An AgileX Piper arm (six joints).
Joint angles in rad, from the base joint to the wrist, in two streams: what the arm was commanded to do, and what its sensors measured. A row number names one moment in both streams.
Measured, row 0:
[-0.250, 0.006, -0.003, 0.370, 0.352, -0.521]
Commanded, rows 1 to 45:
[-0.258, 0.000, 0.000, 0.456, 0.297, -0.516]
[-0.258, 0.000, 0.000, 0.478, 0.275, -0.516]
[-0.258, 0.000, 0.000, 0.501, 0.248, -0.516]
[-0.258, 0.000, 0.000, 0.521, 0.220, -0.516]
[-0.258, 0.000, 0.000, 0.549, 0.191, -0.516]
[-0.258, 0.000, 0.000, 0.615, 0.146, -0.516]
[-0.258, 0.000, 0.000, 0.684, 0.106, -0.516]
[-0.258, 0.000, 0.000, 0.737, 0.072, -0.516]
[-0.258, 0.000, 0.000, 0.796, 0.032, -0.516]
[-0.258, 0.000, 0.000, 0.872, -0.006, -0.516]
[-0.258, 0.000, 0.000, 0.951, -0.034, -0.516]
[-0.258, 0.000, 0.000, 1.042, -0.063, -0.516]
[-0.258, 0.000, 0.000, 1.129, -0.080, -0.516]
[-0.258, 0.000, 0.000, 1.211, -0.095, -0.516]
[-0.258, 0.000, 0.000, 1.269, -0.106, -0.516]
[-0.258, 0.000, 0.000, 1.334, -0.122, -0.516]
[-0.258, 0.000, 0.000, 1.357, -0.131, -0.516]
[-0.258, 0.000, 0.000, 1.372, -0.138, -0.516]
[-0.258, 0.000, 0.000, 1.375, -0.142, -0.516]
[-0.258, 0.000, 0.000, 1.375, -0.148, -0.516]
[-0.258, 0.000, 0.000, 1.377, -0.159, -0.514]
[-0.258, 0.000, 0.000, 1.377, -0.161, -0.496]
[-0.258, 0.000, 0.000, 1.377, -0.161, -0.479]
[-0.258, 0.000, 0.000, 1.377, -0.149, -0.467]
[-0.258, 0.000, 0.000, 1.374, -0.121, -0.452]
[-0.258, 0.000, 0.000, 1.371, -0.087, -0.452]
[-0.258, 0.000, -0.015, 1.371, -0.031, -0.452]
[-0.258, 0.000, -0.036, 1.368, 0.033, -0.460]
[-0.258, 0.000, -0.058, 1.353, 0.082, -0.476]
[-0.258, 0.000, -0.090, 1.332, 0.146, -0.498]
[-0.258, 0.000, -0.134, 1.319, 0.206, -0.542]
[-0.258, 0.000, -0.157, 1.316, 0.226, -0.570]
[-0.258, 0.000, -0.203, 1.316, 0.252, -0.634]
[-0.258, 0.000, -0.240, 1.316, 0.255, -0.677]
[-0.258, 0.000, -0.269, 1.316, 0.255, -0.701]
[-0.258, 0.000, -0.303, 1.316, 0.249, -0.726]
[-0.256, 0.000, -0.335, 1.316, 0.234, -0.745]
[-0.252, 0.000, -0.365, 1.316, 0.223, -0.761]
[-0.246, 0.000, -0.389, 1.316, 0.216, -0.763]
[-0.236, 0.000, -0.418, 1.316, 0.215, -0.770]
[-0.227, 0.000, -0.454, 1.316, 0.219, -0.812]
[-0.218, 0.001, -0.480, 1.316, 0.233, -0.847]
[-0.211, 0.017, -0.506, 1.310, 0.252, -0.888]
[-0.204, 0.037, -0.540, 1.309, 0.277, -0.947]
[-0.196, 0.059, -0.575, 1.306, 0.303, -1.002]
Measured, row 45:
[-0.214, 0.015, -0.497, 1.325, 0.242, -0.870]
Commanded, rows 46 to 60:
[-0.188, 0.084, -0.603, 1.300, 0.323, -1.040]
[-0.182, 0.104, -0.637, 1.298, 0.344, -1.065]
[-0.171, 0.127, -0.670, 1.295, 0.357, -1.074]
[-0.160, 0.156, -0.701, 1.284, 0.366, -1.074]
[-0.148, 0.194, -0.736, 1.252, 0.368, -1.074]
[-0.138, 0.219, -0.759, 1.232, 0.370, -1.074]
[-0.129, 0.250, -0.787, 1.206, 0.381, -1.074]
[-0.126, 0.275, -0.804, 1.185, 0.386, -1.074]
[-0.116, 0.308, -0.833, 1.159, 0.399, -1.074]
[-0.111, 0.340, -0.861, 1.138, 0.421, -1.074]
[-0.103, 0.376, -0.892, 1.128, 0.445, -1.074]
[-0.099, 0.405, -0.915, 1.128, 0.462, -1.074]
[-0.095, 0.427, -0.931, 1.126, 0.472, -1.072]
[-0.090, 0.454, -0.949, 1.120, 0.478, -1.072]
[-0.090, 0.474, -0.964, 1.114, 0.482, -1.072]
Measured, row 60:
[-0.099, 0.410, -0.918, 1.145, 0.446, -1.063]
